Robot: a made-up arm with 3 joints. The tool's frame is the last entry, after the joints. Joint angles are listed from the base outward.
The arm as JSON. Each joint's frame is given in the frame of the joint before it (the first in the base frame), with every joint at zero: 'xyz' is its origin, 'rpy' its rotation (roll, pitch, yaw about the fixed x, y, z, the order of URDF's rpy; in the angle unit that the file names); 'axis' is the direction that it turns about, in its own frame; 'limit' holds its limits. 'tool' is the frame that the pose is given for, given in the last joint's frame.
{
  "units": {
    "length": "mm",
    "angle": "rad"
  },
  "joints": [
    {
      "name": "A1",
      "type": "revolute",
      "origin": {
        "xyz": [
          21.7,
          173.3,
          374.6
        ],
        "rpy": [
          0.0,
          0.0,
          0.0
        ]
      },
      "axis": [
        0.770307,
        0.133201,
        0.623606
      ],
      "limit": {
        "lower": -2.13,
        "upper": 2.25
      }
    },
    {
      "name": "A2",
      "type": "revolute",
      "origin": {
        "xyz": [
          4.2,
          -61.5,
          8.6
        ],
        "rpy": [
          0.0,
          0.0,
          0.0
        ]
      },
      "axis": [
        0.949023,
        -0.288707,
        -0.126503
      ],
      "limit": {
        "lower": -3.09,
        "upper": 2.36
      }
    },
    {
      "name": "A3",
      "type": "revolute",
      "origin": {
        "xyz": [
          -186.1,
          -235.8,
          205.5
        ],
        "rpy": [
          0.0,
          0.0,
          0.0
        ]
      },
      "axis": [
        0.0,
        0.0,
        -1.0
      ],
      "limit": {
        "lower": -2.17,
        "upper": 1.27
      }
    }
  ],
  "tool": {
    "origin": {
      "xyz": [
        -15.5,
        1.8,
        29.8
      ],
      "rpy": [
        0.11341,
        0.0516,
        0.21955
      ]
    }
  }
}
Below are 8 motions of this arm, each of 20 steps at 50 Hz.
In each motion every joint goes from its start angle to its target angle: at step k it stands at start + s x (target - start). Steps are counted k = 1, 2, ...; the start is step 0. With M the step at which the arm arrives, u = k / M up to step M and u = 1 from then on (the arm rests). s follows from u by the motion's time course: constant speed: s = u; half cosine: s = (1 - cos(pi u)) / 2; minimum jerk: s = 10 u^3 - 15 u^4 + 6 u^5.
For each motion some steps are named. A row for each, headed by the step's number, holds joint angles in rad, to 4 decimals.
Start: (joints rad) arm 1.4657 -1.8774 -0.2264
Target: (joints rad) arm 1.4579 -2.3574 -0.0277
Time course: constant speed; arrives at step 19
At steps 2, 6, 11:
2: 1.4649 -1.9279 -0.2055
6: 1.4632 -2.0290 -0.1637
11: 1.4612 -2.1553 -0.1114

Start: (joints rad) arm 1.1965 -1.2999 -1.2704
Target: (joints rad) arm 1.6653 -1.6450 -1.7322
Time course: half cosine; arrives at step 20
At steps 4, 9, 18, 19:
4: 1.2413 -1.3329 -1.3145
9: 1.3942 -1.4455 -1.4652
18: 1.6538 -1.6366 -1.7209
19: 1.6624 -1.6429 -1.7294

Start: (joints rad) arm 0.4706 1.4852 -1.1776
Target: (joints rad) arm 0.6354 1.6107 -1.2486
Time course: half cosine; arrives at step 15
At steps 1, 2, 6, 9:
1: 0.4724 1.4866 -1.1784
2: 0.4777 1.4906 -1.1807
6: 0.5275 1.5286 -1.2021
9: 0.5785 1.5673 -1.2241

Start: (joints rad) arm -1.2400 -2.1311 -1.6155
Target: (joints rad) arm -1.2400 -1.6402 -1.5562
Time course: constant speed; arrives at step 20
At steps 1, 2, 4, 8, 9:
1: -1.2400 -2.1066 -1.6125
2: -1.2400 -2.0820 -1.6096
4: -1.2400 -2.0329 -1.6036
8: -1.2400 -1.9347 -1.5918
9: -1.2400 -1.9102 -1.5888

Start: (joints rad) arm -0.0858 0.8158 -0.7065
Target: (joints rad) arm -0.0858 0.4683 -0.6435
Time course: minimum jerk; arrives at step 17
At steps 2, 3, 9, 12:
2: -0.0858 0.8111 -0.7056
3: -0.0858 0.8014 -0.7039
9: -0.0858 0.6229 -0.6715
12: -0.0858 0.5223 -0.6533

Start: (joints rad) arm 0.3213 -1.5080 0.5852
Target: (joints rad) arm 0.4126 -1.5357 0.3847
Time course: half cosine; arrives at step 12
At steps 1, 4, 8, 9, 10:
1: 0.3229 -1.5085 0.5818
4: 0.3441 -1.5149 0.5351
8: 0.3898 -1.5288 0.4348
9: 0.3992 -1.5316 0.4141
10: 0.4065 -1.5338 0.3981

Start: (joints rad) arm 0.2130 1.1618 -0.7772
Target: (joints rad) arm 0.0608 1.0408 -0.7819
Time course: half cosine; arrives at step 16
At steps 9, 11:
9: 0.1221 1.0895 -0.7800
11: 0.0946 1.0677 -0.7809

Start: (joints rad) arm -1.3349 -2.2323 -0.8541
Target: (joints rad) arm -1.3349 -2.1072 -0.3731
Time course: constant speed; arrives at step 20
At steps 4, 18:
4: -1.3349 -2.2073 -0.7579
18: -1.3349 -2.1197 -0.4212

